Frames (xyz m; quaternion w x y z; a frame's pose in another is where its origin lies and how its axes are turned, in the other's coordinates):
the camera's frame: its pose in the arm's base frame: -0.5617 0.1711 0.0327 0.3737 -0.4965 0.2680 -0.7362
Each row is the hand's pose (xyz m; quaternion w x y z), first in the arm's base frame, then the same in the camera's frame.
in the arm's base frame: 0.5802 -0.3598 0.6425 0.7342 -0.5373 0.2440 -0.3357
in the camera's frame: 0.4971 0.1639 1.2976 0.8537 0.0741 -0.3345 0.3922
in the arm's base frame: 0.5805 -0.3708 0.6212 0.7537 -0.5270 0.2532 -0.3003
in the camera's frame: 0.4947 0.1866 1.2904 0.8322 0.0713 -0.3462 0.4271
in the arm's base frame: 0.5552 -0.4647 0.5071 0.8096 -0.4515 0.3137 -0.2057
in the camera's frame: 0.5166 0.3210 1.2276 0.7622 0.0574 -0.3300 0.5539
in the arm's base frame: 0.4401 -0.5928 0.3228 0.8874 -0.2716 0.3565 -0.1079
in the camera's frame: 0.5495 0.5033 1.0564 0.6415 0.1056 -0.2510 0.7172
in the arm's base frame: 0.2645 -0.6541 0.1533 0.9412 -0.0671 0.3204 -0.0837
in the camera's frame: 0.5496 0.6186 0.8327 0.5325 0.2288 -0.1404 0.8027
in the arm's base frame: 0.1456 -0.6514 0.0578 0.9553 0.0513 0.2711 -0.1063
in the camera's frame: 0.5238 0.6564 0.6872 0.4824 0.3224 -0.0642 0.8119
